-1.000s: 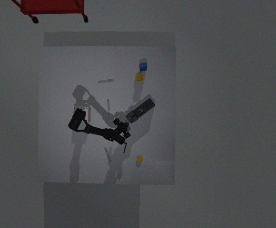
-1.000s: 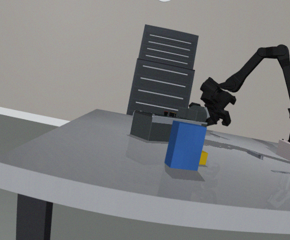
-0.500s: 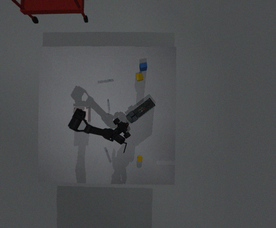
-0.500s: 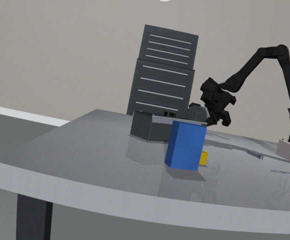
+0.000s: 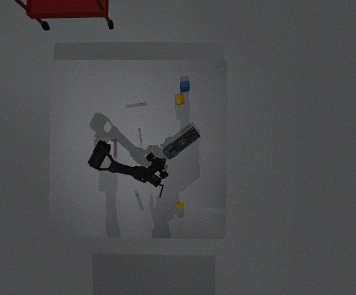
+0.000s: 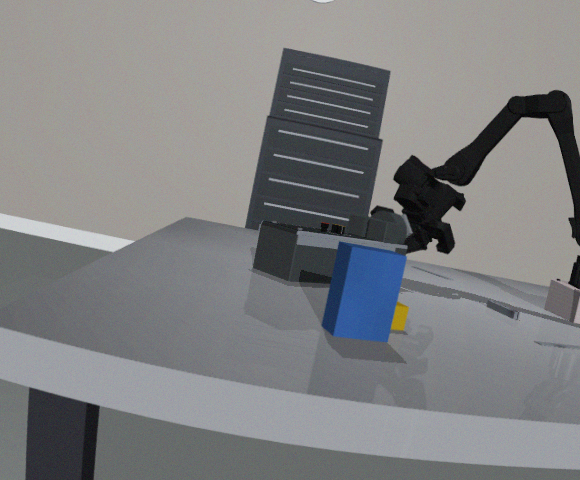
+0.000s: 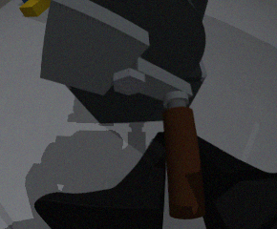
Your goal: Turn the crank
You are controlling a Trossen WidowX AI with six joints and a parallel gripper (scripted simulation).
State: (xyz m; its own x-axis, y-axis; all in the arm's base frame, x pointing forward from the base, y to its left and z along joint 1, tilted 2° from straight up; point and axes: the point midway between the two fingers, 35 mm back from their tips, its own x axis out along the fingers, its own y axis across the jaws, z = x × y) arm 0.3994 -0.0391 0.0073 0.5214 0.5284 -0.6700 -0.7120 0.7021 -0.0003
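The brown crank handle is 10 mm behind my gripper tip, 10 mm to the right of it and 30 mm above it. Also, from my gripper tip: red pointer (120 mm ahead, 160 mm to the left, 40 mm above); then black hex key (210 mm to the right, 40 mm below); then yellow block (40 mm ahead, 440 mm to the left, 30 mm below).
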